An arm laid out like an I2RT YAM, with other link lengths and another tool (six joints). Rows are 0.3 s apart.
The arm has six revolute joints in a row. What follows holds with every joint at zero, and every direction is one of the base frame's. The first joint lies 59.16 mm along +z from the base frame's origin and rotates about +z. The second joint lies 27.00 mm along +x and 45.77 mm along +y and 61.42 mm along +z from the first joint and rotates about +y. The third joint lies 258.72 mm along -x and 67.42 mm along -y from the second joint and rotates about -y. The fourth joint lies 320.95 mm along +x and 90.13 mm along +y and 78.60 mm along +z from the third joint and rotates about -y. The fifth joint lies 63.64 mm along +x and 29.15 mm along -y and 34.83 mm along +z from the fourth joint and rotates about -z. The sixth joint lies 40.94 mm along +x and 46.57 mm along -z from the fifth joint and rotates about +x. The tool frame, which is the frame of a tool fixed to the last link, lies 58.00 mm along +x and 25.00 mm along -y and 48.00 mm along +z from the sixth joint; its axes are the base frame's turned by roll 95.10, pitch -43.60 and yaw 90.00 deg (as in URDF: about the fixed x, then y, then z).
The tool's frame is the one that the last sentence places.
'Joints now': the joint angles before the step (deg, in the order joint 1, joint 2, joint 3, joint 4, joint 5, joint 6). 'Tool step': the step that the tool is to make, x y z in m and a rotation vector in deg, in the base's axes. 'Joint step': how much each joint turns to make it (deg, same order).
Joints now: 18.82, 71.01, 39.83, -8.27, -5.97, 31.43
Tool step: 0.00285, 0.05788, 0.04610, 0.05, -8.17, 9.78
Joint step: 6.90, 1.51, 5.69, 2.94, -0.55, -4.18
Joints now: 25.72, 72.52, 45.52, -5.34, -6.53, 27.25
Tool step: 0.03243, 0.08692, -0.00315, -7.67, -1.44, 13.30
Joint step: 6.45, 16.99, 14.98, -1.72, -1.52, -10.05
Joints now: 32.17, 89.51, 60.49, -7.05, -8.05, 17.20
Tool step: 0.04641, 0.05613, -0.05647, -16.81, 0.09, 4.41
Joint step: 2.90, 20.71, 16.56, -6.09, 8.05, -11.50
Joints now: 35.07, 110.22, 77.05, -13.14, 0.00, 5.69
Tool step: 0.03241, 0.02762, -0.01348, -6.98, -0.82, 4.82
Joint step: 0.00, 10.28, 12.33, -5.30, 1.36, -7.72
